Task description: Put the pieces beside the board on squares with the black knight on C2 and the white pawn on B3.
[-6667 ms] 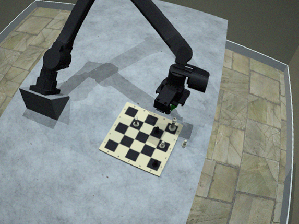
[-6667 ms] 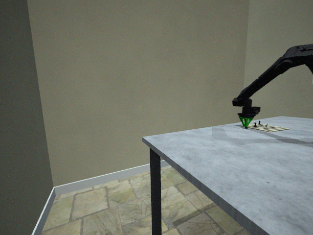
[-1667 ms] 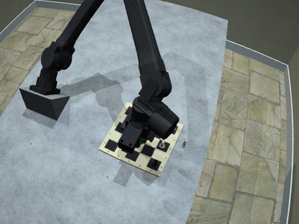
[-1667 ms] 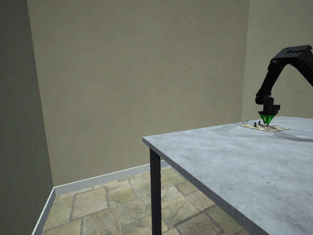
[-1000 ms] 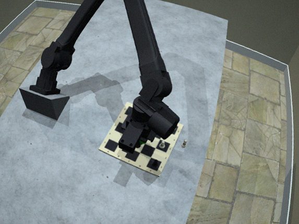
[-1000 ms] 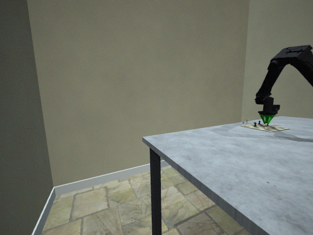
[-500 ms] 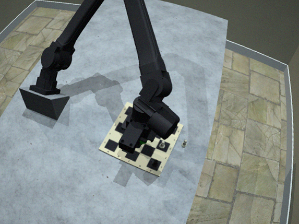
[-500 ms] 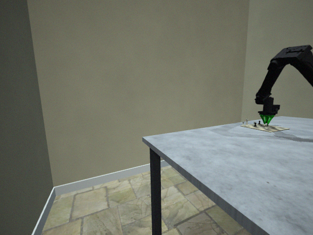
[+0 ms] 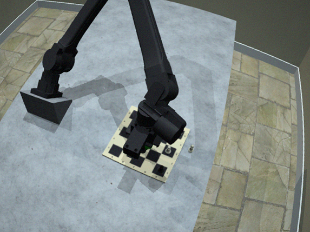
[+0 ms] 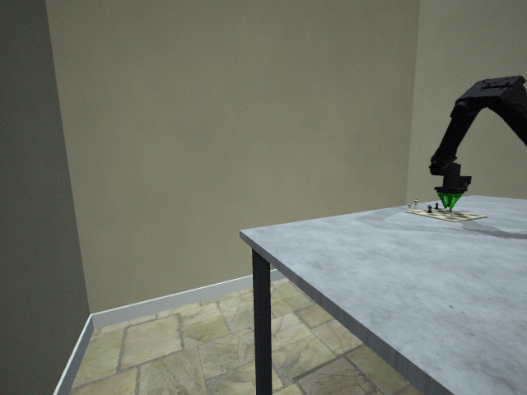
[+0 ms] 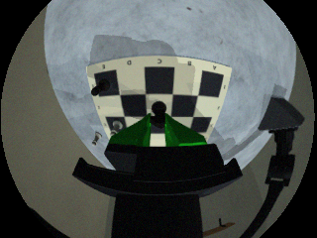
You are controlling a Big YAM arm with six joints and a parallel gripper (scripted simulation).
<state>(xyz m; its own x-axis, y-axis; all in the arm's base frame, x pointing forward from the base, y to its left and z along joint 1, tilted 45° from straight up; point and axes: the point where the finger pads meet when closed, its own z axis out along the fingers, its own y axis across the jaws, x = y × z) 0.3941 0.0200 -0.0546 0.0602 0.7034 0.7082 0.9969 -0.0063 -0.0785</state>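
The black knight is 10 mm to the right of my hand and 10 mm below it. Also, from my hand: tall white piece 80 mm ahead, 110 mm to the left; then chessboard 30 mm to the left, 30 mm below.
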